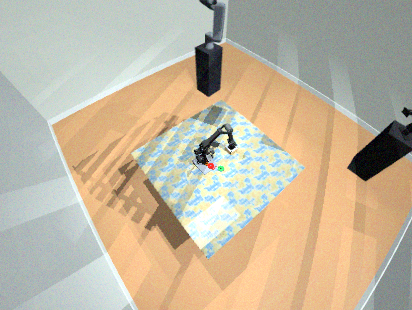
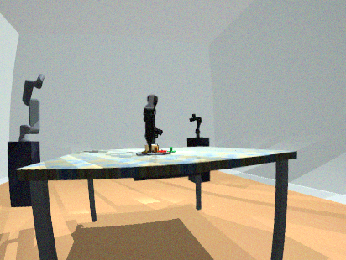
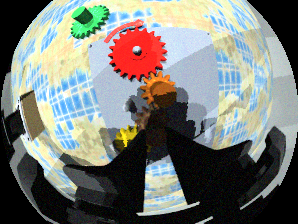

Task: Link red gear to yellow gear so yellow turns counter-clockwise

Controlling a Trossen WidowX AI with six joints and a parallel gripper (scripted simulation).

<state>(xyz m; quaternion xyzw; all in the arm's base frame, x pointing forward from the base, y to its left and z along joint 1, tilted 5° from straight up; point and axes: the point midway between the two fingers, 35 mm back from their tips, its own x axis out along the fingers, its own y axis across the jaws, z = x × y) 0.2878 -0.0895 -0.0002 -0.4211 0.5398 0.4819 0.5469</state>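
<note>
The brown gear is 10 mm below my gripper tip. Also, from my gripper tip: orange gear 20 mm ahead, 30 mm to the left, 20 mm below; then yellow gear 30 mm behind, 30 mm to the right, 20 mm below; then grey board 20 mm ahead, 10 mm to the left, 30 mm below.
</note>
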